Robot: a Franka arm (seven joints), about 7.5 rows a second.
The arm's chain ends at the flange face. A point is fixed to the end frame.
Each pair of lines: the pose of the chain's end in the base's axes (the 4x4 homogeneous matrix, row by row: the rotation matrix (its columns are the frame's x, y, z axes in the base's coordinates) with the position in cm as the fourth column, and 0 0 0 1 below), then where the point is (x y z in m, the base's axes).
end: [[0.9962 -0.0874 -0.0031 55.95], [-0.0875 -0.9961 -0.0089 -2.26], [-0.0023 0.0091 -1.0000 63.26], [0 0 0 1]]
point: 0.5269 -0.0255 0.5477
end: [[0.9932 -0.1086 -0.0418 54.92], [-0.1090 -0.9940 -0.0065 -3.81], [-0.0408 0.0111 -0.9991 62.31], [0 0 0 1]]
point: 0.5133 -0.0401 0.5395
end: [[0.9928 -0.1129 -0.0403 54.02], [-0.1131 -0.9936 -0.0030 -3.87], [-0.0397 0.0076 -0.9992 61.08], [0 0 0 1]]
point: 0.5044 -0.0403 0.5272
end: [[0.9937 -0.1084 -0.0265 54.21], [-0.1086 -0.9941 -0.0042 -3.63], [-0.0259 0.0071 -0.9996 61.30], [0 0 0 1]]
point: 0.5075 -0.0382 0.5289
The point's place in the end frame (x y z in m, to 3 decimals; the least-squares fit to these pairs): -0.032 0.005 0.085
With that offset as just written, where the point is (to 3 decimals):
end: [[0.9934 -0.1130 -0.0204 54.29], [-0.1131 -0.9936 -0.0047 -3.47], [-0.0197 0.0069 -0.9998 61.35], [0 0 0 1]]
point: 0.509 -0.036 0.529
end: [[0.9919 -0.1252 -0.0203 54.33], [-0.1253 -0.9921 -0.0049 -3.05], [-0.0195 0.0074 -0.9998 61.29], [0 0 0 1]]
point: 0.509 -0.032 0.529
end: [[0.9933 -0.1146 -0.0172 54.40], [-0.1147 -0.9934 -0.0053 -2.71], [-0.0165 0.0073 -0.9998 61.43], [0 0 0 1]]
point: 0.510 -0.029 0.530
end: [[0.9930 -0.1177 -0.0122 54.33], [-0.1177 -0.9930 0.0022 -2.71], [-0.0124 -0.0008 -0.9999 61.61], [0 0 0 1]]
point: 0.510 -0.028 0.532
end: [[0.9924 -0.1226 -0.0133 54.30], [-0.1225 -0.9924 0.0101 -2.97], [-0.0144 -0.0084 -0.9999 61.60], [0 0 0 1]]
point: 0.509 -0.030 0.531
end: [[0.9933 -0.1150 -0.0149 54.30], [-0.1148 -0.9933 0.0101 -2.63], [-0.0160 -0.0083 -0.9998 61.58], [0 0 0 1]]
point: 0.509 -0.027 0.531
